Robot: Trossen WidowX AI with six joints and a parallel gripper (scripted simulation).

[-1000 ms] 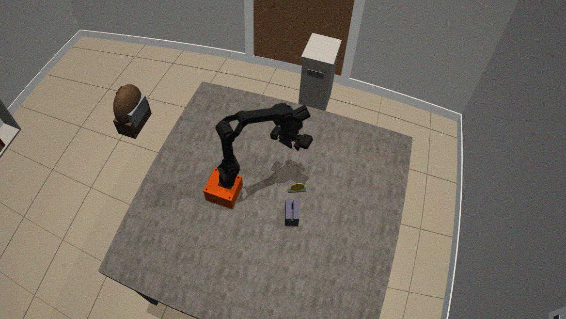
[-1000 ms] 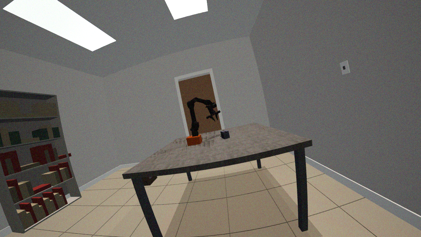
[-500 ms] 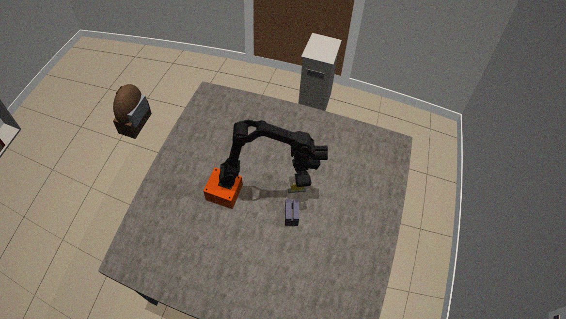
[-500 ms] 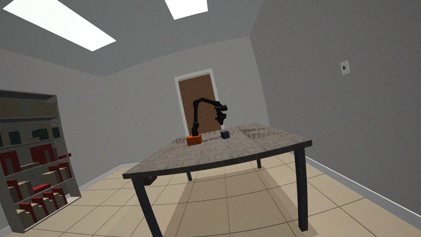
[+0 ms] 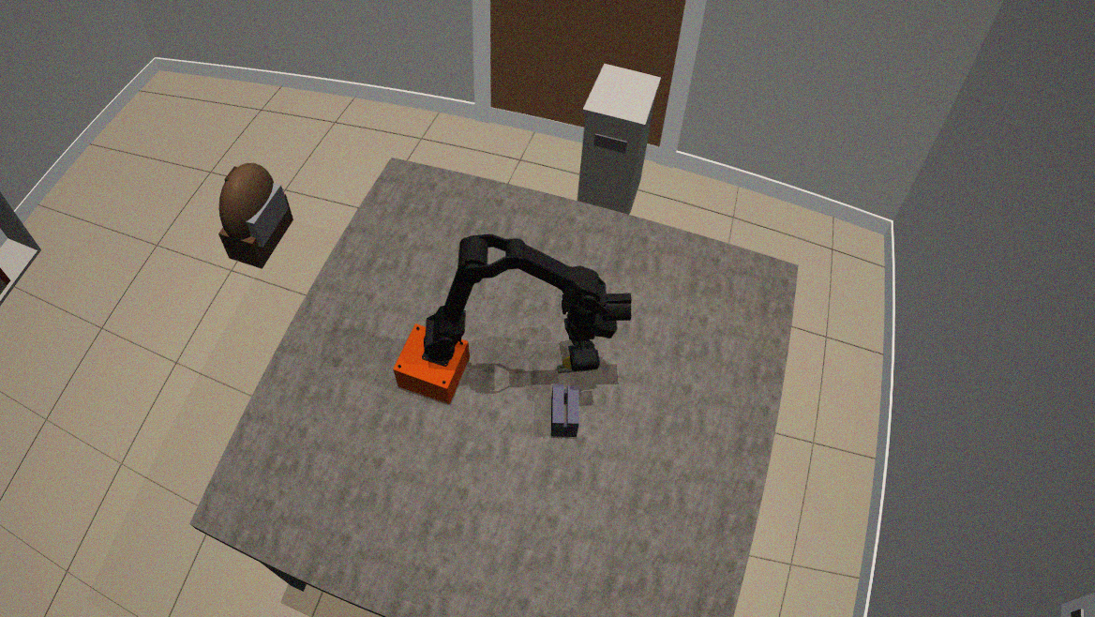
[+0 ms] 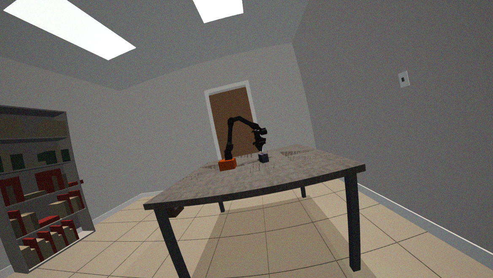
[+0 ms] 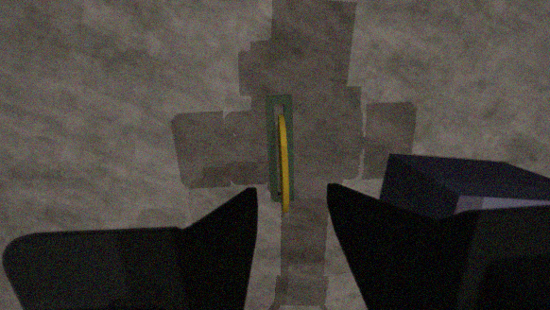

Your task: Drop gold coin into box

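The gold coin is 50 mm below my gripper tip.
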